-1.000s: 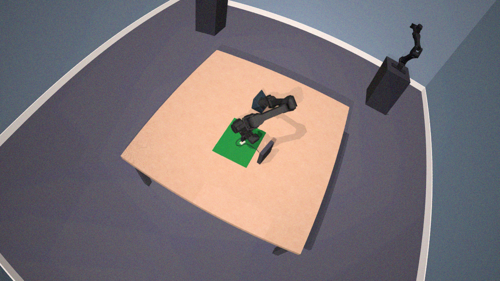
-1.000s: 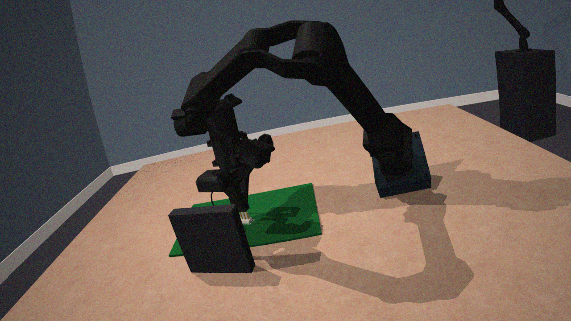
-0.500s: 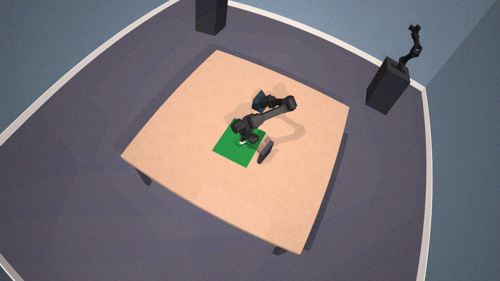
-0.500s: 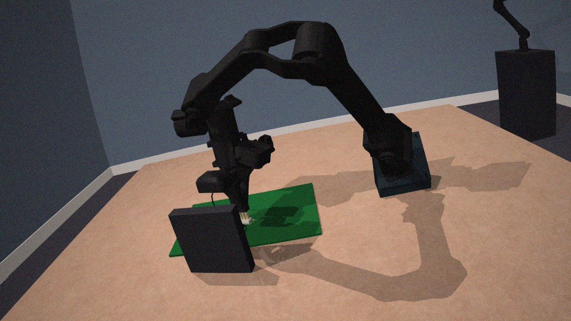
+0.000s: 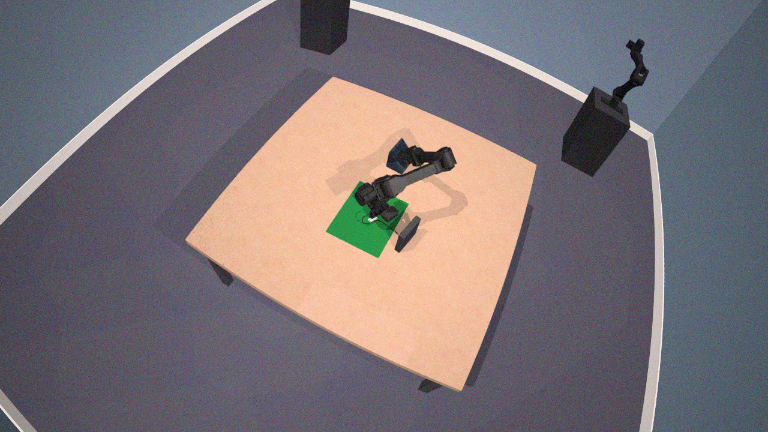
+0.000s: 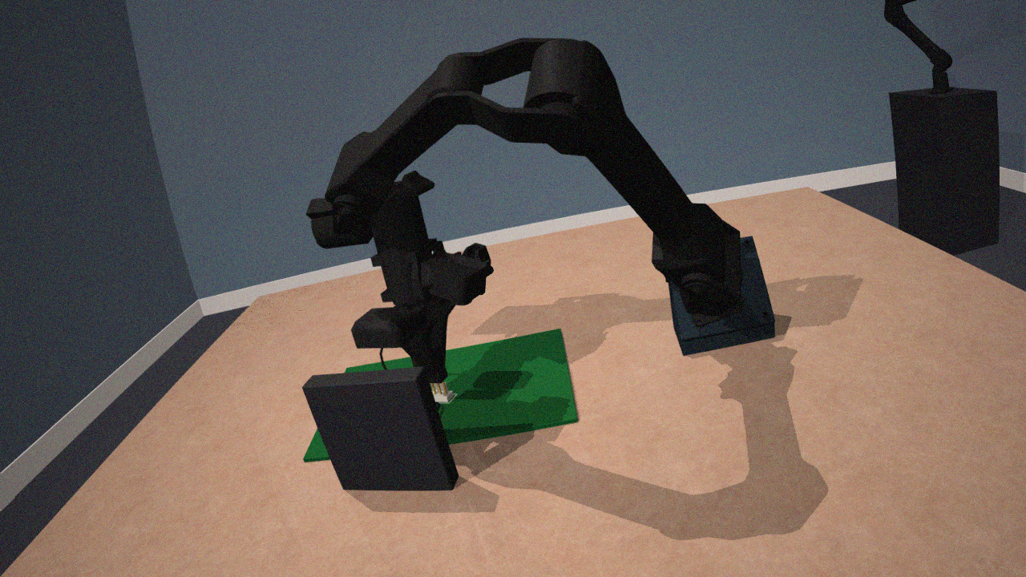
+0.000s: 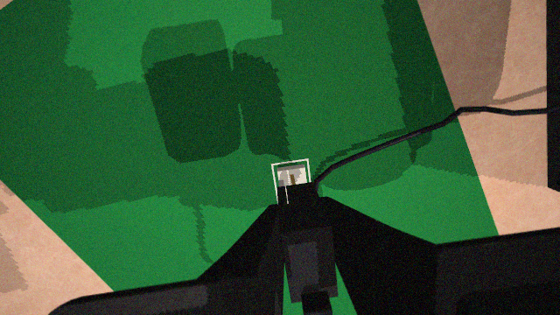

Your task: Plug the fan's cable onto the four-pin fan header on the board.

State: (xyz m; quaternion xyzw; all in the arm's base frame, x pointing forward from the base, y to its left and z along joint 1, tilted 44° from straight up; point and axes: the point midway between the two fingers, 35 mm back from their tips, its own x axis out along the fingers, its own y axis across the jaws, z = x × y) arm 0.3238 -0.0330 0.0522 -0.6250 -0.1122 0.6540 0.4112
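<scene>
The green board is 6 cm below my gripper tip, 2 cm to the right of it and 1 cm ahead of it. Also, from my gripper tip: dark fan: 15 cm to the left, 4 cm ahead, 2 cm above; then black plug: 1 cm ahead, 1 cm above.
</scene>
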